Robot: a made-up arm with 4 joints.
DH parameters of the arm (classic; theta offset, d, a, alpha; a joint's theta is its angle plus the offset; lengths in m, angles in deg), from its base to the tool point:
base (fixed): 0 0.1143 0 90
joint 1: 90 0.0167 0.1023 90
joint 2: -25.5 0 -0.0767 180
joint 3: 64.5 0.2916 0.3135 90
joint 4: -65.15 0 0.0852 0
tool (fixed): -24.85 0.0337 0 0
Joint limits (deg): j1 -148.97..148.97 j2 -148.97..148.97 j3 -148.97..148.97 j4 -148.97..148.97
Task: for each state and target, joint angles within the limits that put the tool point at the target. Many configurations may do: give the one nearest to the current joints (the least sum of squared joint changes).
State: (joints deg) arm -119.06 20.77 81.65 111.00
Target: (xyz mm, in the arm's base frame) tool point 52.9 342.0 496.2
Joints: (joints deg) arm -120.32 53.42 88.02 114.62
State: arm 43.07 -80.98 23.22 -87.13
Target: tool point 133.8 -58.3 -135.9
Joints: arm 89.05 -64.42 25.25 -84.02
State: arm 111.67 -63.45 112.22 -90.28
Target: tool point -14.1 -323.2 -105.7
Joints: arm 79.93 -75.28 80.44 -56.50
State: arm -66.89 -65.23 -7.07 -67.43
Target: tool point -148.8 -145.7 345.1
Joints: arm -78.69 -86.45 25.70 -89.79
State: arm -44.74 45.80 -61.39 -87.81
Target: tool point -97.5 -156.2 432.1
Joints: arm -37.96 49.70 -79.19 -101.79
